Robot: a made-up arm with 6 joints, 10 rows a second.
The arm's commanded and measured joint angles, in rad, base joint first. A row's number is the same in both.
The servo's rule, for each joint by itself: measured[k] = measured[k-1] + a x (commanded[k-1-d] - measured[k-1]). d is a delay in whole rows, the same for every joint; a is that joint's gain. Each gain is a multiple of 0.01, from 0.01 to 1. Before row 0 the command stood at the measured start. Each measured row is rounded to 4 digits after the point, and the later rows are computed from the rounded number. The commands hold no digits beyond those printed.
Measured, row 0:
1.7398 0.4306 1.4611 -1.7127 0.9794 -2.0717
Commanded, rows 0 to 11:
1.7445 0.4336 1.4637 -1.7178 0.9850 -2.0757
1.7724 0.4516 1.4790 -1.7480 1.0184 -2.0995
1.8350 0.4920 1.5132 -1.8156 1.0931 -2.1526
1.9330 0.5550 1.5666 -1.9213 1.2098 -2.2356
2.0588 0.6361 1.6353 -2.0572 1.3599 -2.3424
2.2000 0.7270 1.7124 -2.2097 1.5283 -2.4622
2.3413 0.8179 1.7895 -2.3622 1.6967 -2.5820
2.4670 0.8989 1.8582 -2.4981 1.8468 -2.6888
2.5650 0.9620 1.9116 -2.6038 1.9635 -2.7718
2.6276 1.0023 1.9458 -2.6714 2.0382 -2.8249
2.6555 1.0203 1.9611 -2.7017 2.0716 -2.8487
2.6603 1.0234 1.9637 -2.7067 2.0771 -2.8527
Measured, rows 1 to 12:
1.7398 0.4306 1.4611 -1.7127 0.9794 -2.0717
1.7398 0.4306 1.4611 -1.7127 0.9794 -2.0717
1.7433 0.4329 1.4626 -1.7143 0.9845 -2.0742
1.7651 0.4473 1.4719 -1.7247 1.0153 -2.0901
1.8175 0.4817 1.4954 -1.7529 1.0861 -2.1295
1.9041 0.5381 1.5360 -1.8051 1.1987 -2.1963
2.0201 0.6136 1.5926 -1.8833 1.3454 -2.2883
2.1550 0.7009 1.6609 -1.9845 1.5118 -2.3979
2.2947 0.7910 1.7342 -2.1016 1.6801 -2.5139
2.4239 0.8741 1.8049 -2.2245 1.8318 -2.6241
2.5297 0.9418 1.8657 -2.3421 1.9516 -2.7172
2.6031 0.9884 1.9114 -2.4442 2.0304 -2.7851
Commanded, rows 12 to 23:
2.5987 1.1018 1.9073 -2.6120 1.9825 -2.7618
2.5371 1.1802 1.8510 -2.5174 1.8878 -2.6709
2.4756 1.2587 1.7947 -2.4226 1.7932 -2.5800
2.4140 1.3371 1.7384 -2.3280 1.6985 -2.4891
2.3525 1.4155 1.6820 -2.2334 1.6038 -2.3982
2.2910 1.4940 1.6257 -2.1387 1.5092 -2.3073
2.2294 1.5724 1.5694 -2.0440 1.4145 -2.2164
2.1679 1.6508 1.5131 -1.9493 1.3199 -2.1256
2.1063 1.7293 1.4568 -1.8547 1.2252 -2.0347
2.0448 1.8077 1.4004 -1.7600 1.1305 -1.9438
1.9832 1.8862 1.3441 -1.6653 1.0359 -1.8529
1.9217 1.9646 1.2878 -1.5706 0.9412 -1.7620
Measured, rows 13 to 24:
2.6424 1.0130 1.9397 -2.5240 2.0679 -2.8252
2.6558 1.0210 1.9534 -2.5806 2.0763 -2.8425
2.6130 1.0832 1.9271 -2.5903 1.9909 -2.7917
2.5561 1.1579 1.8837 -2.5677 1.8971 -2.7156
2.4957 1.2355 1.8330 -2.5227 1.8026 -2.6302
2.4344 1.3137 1.7791 -2.4623 1.7079 -2.5413
2.3730 1.3921 1.7238 -2.3913 1.6132 -2.4511
2.3115 1.4706 1.6679 -2.3130 1.5186 -2.3605
2.2499 1.5490 1.6118 -2.2296 1.4239 -2.2697
2.1884 1.6274 1.5555 -2.1427 1.3293 -2.1789
2.1268 1.7059 1.4992 -2.0534 1.2346 -2.0881
2.0653 1.7843 1.4429 -1.9624 1.1399 -1.9972

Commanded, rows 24 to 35:
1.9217 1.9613 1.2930 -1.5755 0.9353 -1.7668
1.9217 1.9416 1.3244 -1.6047 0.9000 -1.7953
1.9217 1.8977 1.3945 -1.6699 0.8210 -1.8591
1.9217 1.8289 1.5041 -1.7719 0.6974 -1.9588
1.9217 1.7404 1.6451 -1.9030 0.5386 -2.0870
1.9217 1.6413 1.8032 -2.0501 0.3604 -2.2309
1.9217 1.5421 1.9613 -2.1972 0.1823 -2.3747
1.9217 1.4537 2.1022 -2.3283 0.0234 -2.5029
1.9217 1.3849 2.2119 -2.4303 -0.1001 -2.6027
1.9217 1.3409 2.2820 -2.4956 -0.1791 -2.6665
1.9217 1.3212 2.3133 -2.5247 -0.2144 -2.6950
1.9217 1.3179 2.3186 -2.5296 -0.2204 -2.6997
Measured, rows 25 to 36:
2.0037 1.8628 1.3866 -1.8703 1.0453 -1.9063
1.9422 1.9412 1.3303 -1.7774 0.9506 -1.8154
1.9268 1.9567 1.3090 -1.7148 0.9367 -1.7848
1.9230 1.9451 1.3178 -1.6807 0.9033 -1.7914
1.9220 1.9086 1.3615 -1.6774 0.8284 -1.8341
1.9218 1.8472 1.4428 -1.7067 0.7092 -1.9127
1.9217 1.7650 1.5581 -1.7676 0.5540 -2.0225
1.9217 1.6698 1.6978 -1.8552 0.3778 -2.1538
1.9217 1.5715 1.8480 -1.9612 0.1999 -2.2930
1.9217 1.4808 1.9929 -2.0750 0.0393 -2.4252
1.9217 1.4070 2.1177 -2.1851 -0.0876 -2.5370
1.9217 1.3561 2.2114 -2.2814 -0.1709 -2.6186

